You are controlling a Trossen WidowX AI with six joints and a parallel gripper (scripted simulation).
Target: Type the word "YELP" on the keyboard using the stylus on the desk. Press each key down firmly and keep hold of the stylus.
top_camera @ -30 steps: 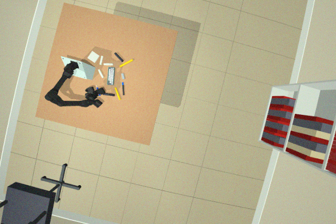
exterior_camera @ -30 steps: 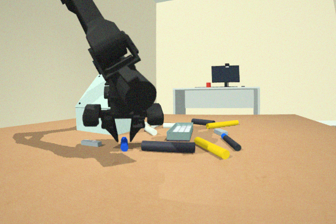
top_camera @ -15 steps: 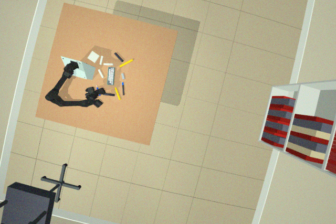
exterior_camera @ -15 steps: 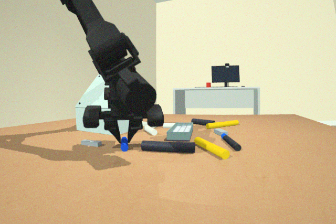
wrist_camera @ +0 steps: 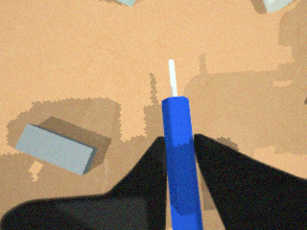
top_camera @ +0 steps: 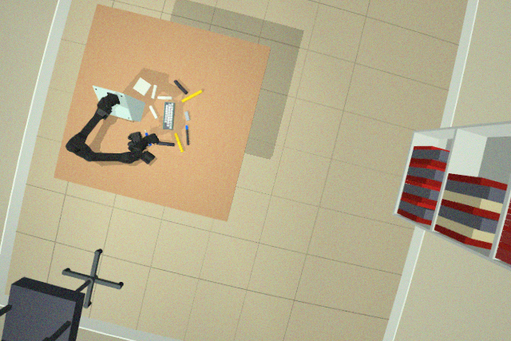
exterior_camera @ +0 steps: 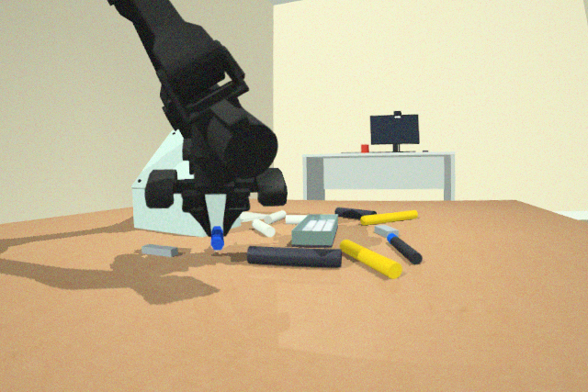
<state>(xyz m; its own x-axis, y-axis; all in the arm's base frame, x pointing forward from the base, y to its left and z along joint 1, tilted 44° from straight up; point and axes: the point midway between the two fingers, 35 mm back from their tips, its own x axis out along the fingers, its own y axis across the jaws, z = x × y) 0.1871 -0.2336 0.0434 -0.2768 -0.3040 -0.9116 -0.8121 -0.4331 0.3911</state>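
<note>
Right now my gripper tip is 70 mm past the grey block, 50 mm to the left of it and 20 mm above it. Also, from my gripper tip: blue-banded marker: 250 mm ahead, 110 mm to the left, 20 mm below; yellow rod: 210 mm ahead, 360 mm to the left, 20 mm below; blue stylus: 10 mm behind, 10 mm to the left.
</note>
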